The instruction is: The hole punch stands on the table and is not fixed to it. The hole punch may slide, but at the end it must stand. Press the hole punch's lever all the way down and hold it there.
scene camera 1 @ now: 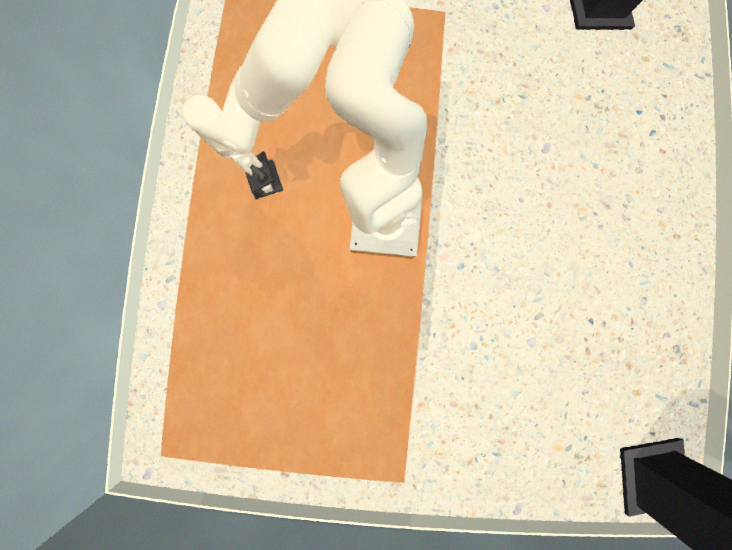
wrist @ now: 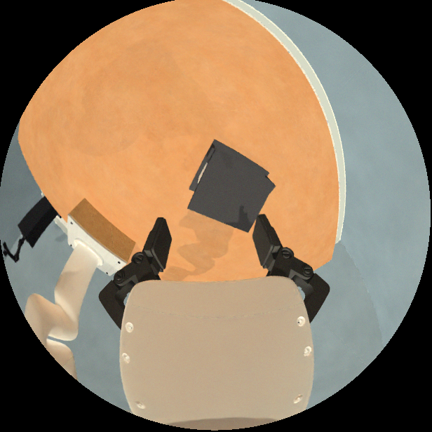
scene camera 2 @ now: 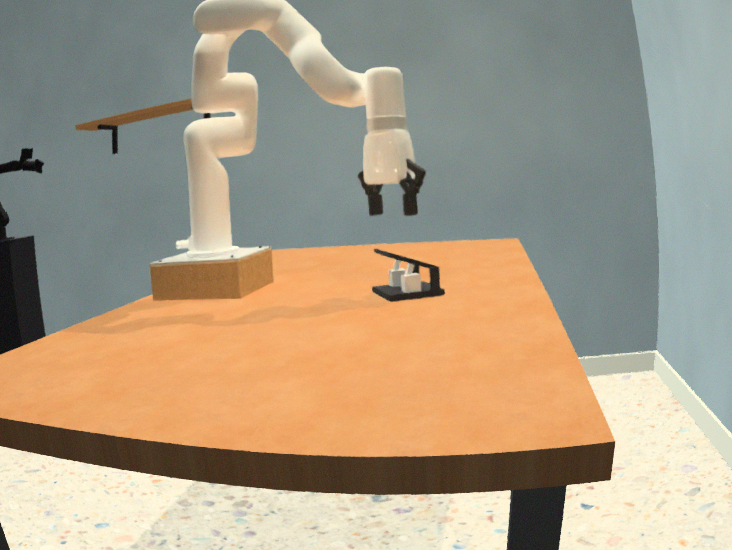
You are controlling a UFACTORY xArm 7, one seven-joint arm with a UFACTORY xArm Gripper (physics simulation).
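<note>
The black hole punch stands upright on the orange table. Its lever is up and slopes, with the free end high on the left and the joined end at the right post in scene camera 2. Two pale blocks show under the lever. My gripper is open and empty. It points down and hangs above the hole punch, with a gap between the fingertips and the lever. In the wrist view the lever's flat top hides most of the base.
The arm's base block stands on the table, left of the hole punch in scene camera 2. A wooden wall shelf is behind the arm. A dark cabinet stands beyond the table at the left.
</note>
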